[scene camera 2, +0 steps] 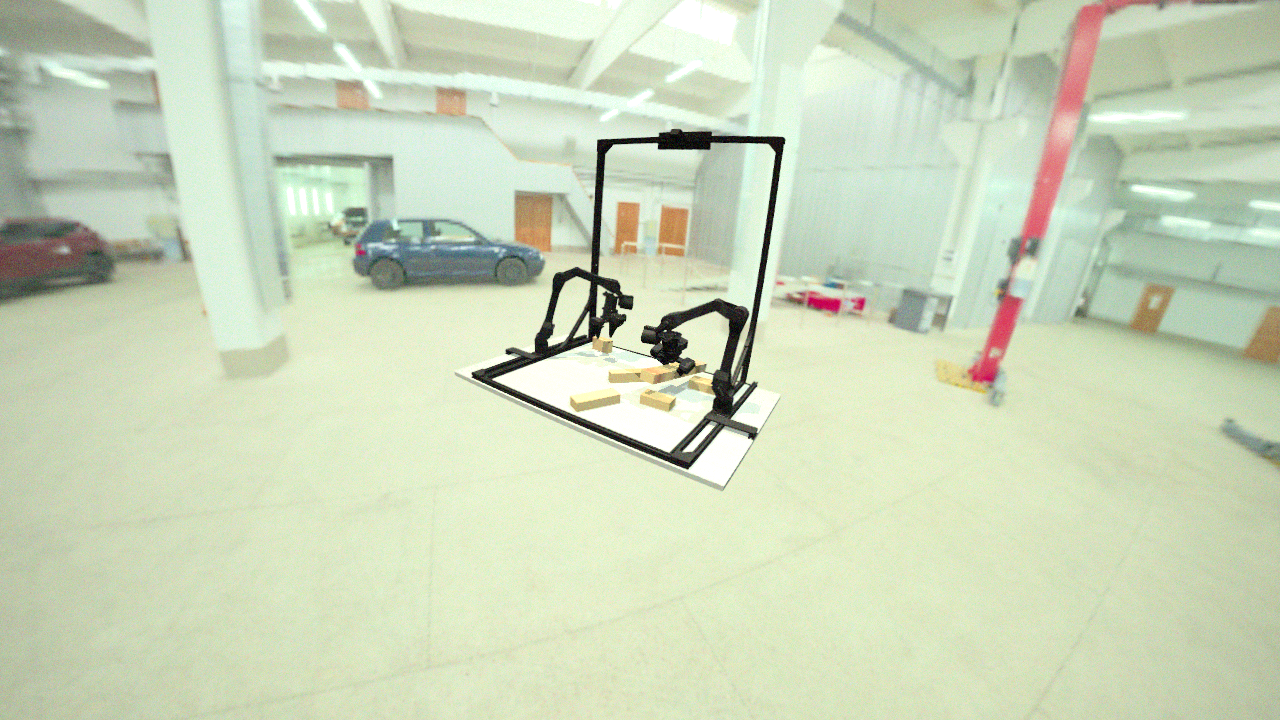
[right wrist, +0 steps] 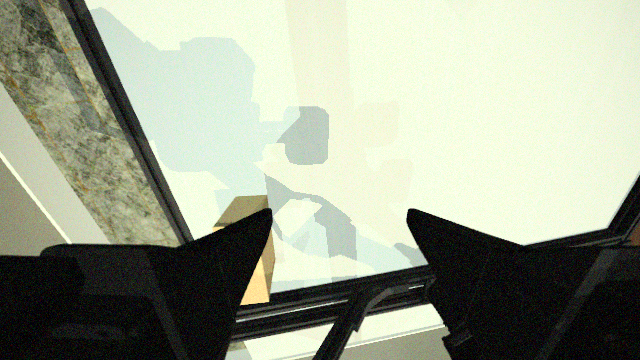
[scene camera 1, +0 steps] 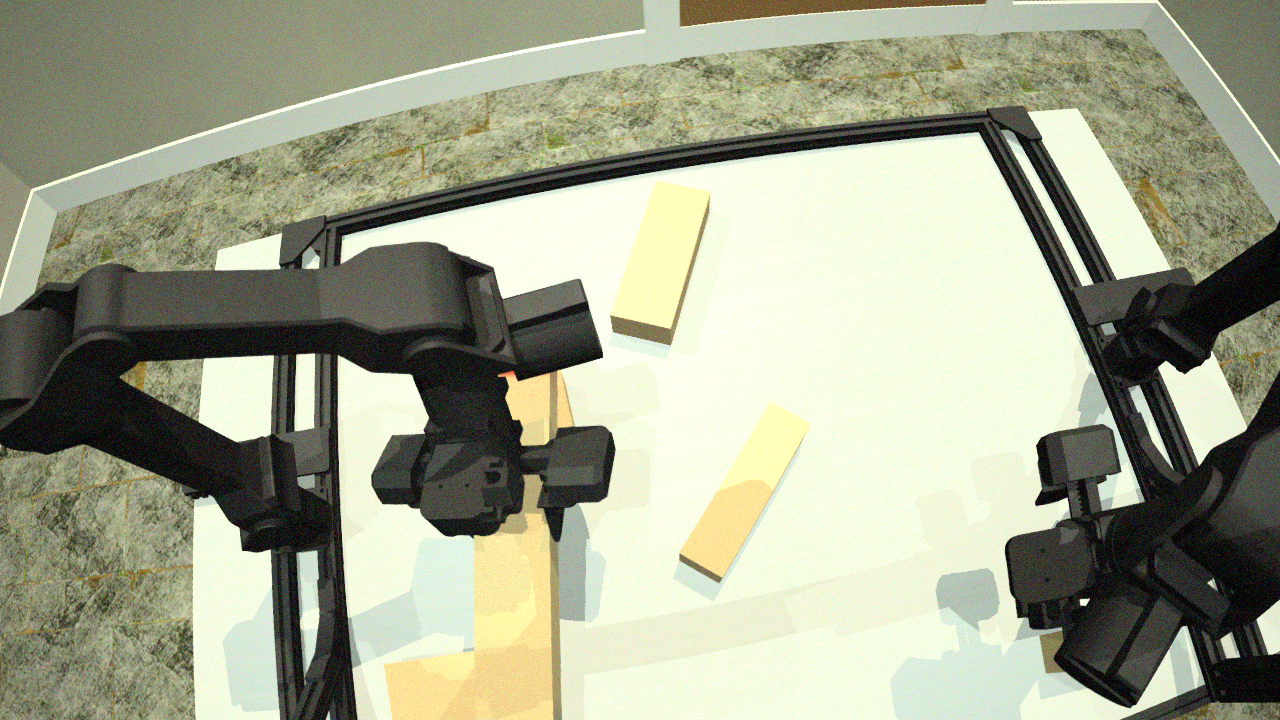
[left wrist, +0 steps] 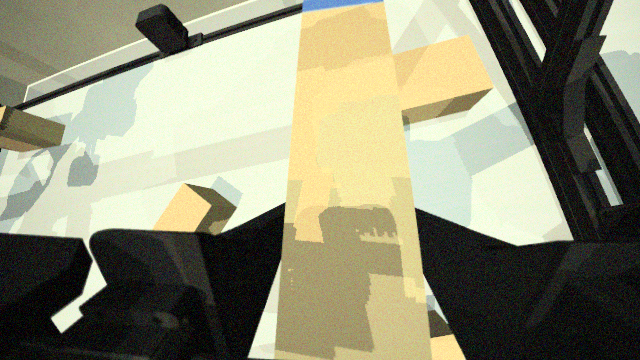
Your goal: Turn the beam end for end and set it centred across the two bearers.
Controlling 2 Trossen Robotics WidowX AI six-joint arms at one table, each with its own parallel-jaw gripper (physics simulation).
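Seen in the pictures: left gripper, fingertip midpoint: [scene camera 1: 518, 538] [left wrist: 345, 210]; right gripper, fingertip midpoint: [scene camera 2: 604, 338] [right wrist: 339, 214]; left arm's base, link origin: [scene camera 2: 722, 411] [scene camera 1: 301, 520]; right arm's base, link origin: [scene camera 2: 541, 352] [right wrist: 440, 287] [scene camera 1: 1127, 359].
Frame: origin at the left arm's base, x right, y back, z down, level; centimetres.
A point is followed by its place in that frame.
The long wooden beam [scene camera 1: 517, 608] {x 12.6, y -23.4, z -8.7 cm} [scene camera 2: 657, 375] {x -9.8, y -23.4, z -11.0 cm} [left wrist: 350, 125] {x 11.1, y -22.9, z -8.9 cm} is held by my left gripper [scene camera 1: 519, 528] {x 6.5, y -24.0, z -7.2 cm} [left wrist: 345, 210] {x 6.5, y -24.0, z -7.2 cm}, whose fingers are shut on its sides. It appears raised off the table. Its blue end band [left wrist: 345, 4] {x 22.0, y -21.1, z -7.5 cm} shows at the top of the left wrist view; a bit of red [scene camera 1: 507, 373] {x -6.7, y -25.5, z -11.2 cm} shows beside the left arm in scene camera 1. Several plain wooden blocks lie about; I cannot tell which two are the bearers. One block [scene camera 1: 429, 685] {x 17.7, y -12.9, z -1.9 cm} [left wrist: 442, 75] {x 17.8, y -12.6, z -1.9 cm} is partly behind the beam. My right gripper [right wrist: 339, 214] {x 18.2, y -67.7, z -8.6 cm} [scene camera 2: 613, 331] {x 18.2, y -67.7, z -8.6 cm} is open and empty, above the table.
Wooden blocks lie at the upper middle [scene camera 1: 662, 259] {x -21.0, y -41.4, z -1.9 cm} [scene camera 2: 595, 399] {x -24.9, y -39.6, z -1.7 cm}, at the centre [scene camera 1: 744, 492] {x 5.0, y -43.9, z -2.5 cm} [left wrist: 185, 210] {x 9.2, y -40.1, z -2.5 cm}, near the left arm [scene camera 2: 657, 400], and below the right arm [scene camera 1: 1051, 651] {x 24.6, y -56.9, z -25.1 cm} [right wrist: 257, 287]. Black rails [scene camera 1: 662, 158] {x -36.3, y -44.3, z -0.1 cm} edge the white table [scene camera 1: 895, 313] {x -11.8, y -65.6, z 1.9 cm}.
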